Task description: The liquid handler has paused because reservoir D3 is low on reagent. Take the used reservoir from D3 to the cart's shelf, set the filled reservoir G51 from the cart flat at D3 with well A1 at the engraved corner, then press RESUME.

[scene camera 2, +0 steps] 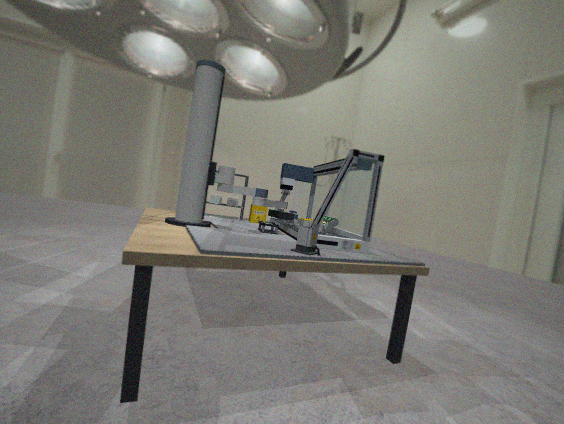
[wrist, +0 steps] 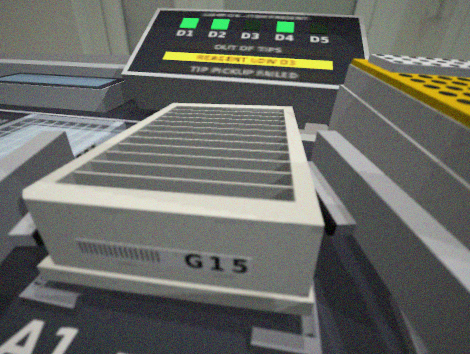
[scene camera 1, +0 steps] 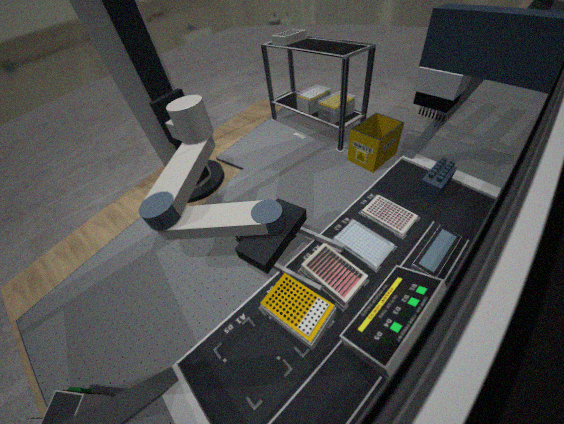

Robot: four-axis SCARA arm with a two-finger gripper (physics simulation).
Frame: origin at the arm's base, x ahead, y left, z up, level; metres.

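Seen in the pictures: gripper, between the fingertips: [wrist: 197, 150] [scene camera 1: 332, 268]; arm's base, origin of its link: [scene camera 2: 188, 224].
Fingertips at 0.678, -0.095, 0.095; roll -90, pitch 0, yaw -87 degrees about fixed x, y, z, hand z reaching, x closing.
Note:
Pixels of each thing's top centre, then the offset from my fingertips to it, as dx, dy, dz. "spot": a spot on its surface instead.
- used reservoir G15, centre of its top: [wrist: 210, 121] [scene camera 1: 333, 268] +0.005, -0.006, +0.012
- engraved A1, a spot on its surface: [wrist: 40, 337] spot: -0.066, +0.042, -0.030
- pale tray, centre of its top: [scene camera 1: 288, 32] -0.560, +0.683, +0.299
- cart's, a spot on its surface: [scene camera 1: 343, 105] spot: -0.234, +0.524, +0.113
- white tip rack, centre of its top: [scene camera 1: 296, 303] [scene camera 2: 310, 218] -0.015, -0.121, +0.040
- pale plate, centre of its top: [wrist: 3, 152] [scene camera 1: 363, 240] +0.028, +0.115, -0.016
- yellow waste bin, centre of its top: [scene camera 1: 377, 125] [scene camera 2: 259, 205] -0.109, +0.546, +0.053
- pipette head, centre of its top: [scene camera 1: 448, 65] [scene camera 2: 287, 178] +0.055, +0.439, +0.297
The used reservoir G15 [scene camera 1: 336, 274] [wrist: 170, 212] is off-white with a row of narrow troughs. It is level and slightly above slot D3, its label facing the wrist camera. My gripper [scene camera 1: 312, 259] [wrist: 197, 150] is shut on it, one finger along each long side. Corner brackets and the engraved A1 [wrist: 40, 337] show below its near end. The control panel [scene camera 1: 372, 345] [wrist: 145, 50] has D1, D2 and D4 lit, D3 and D5 dark, and REAGENT LOW D3 in yellow. A pale tray [scene camera 1: 288, 36] sits on the cart's [scene camera 1: 343, 105] top; its label is unreadable. I cannot make out RESUME.
A yellow and white tip rack [scene camera 1: 295, 302] [wrist: 442, 92] stands close beside the right finger, at D4. A pale plate [scene camera 1: 365, 243] [wrist: 95, 131] lies at D2 on the other side. The yellow waste bin [scene camera 1: 372, 145] [scene camera 2: 258, 214] stands near the cart. A pipette head [scene camera 1: 440, 84] hangs beyond the deck.

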